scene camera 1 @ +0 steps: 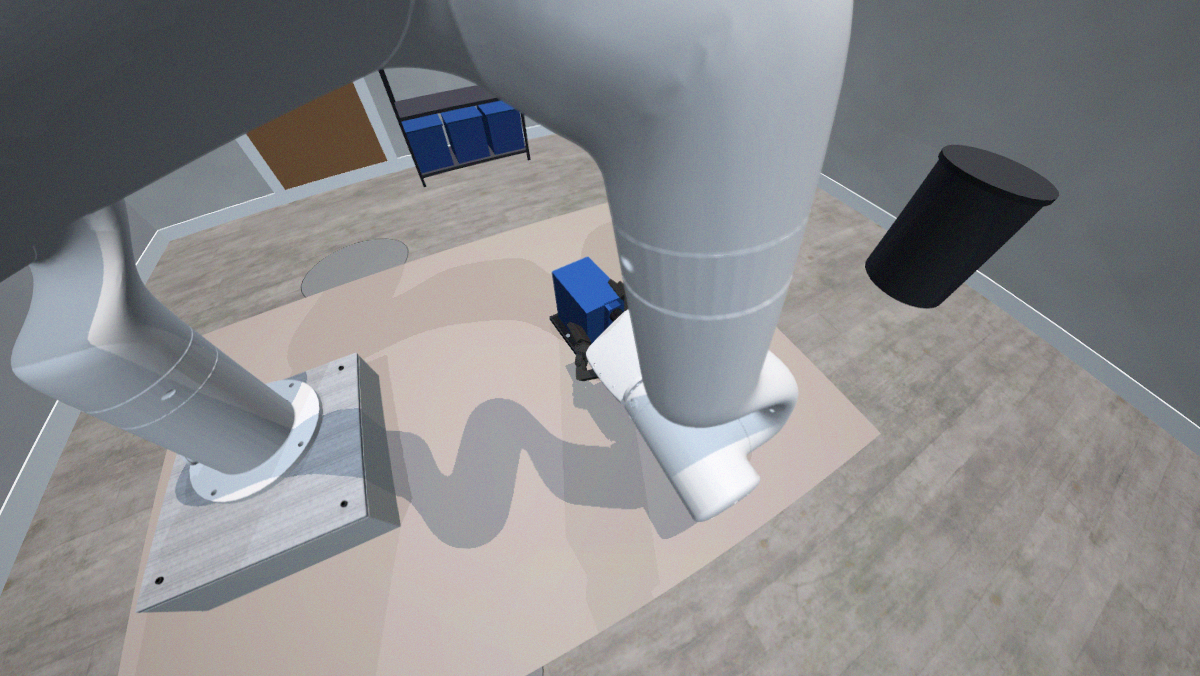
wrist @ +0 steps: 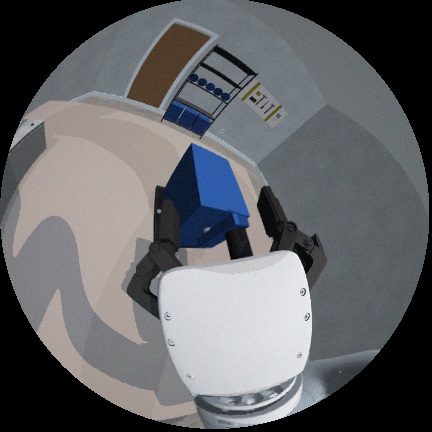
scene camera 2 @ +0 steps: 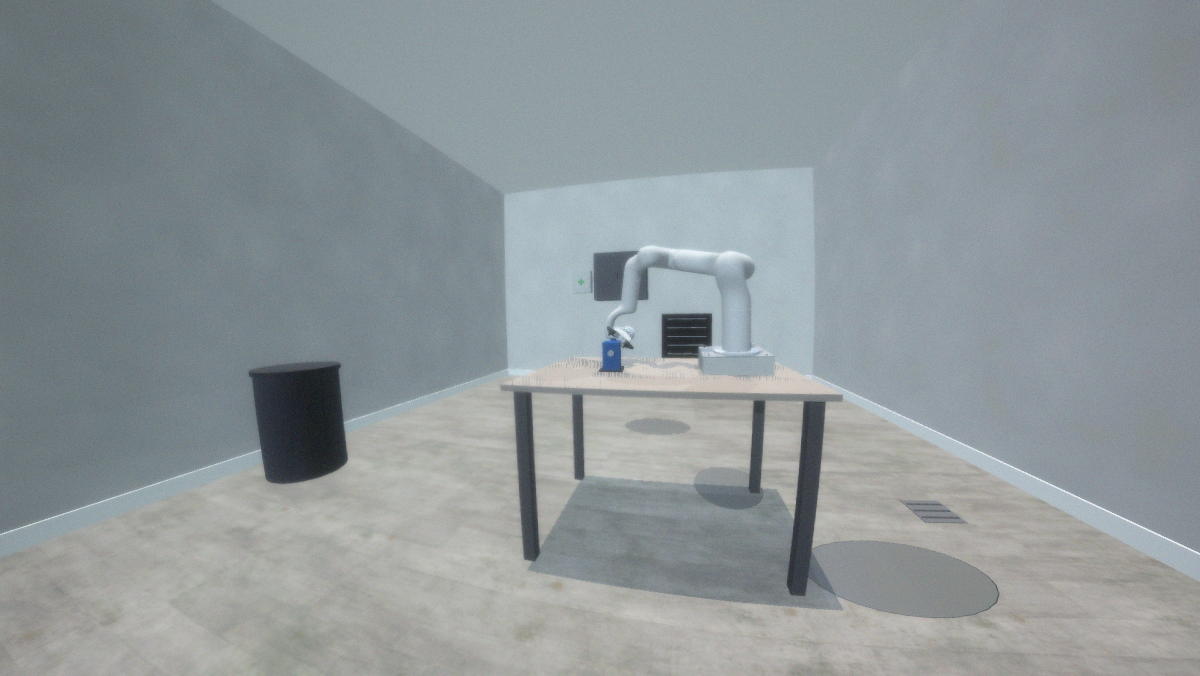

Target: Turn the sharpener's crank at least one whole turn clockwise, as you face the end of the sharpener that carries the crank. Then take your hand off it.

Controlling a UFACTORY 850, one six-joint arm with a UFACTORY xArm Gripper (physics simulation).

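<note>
The sharpener (scene camera 1: 579, 288) (scene camera 2: 611, 356) (wrist: 220, 185) is a blue box upright on a dark base. In the wrist view, its crank (wrist: 241, 220) is a blue arm across the near end, reaching up and right to a black knob (wrist: 239, 242). The white gripper housing hides the knob's lower end. My gripper (scene camera 1: 597, 310) (wrist: 217, 200) is open at the crank end, with nothing held. In the wrist view, the left finger overlaps the box's left side and the right finger stands right of the knob with a gap. Contact with the sharpener cannot be told.
The table (scene camera 1: 470, 613) (scene camera 2: 671, 392) bears the sharpener and the arm's base block (scene camera 1: 277, 537) (scene camera 2: 736, 364). A black bin (scene camera 1: 953, 235) (scene camera 2: 299, 424) stands on the floor beyond the table. A shelf rack with blue boxes (scene camera 1: 464, 136) (wrist: 187, 117) stands by the wall.
</note>
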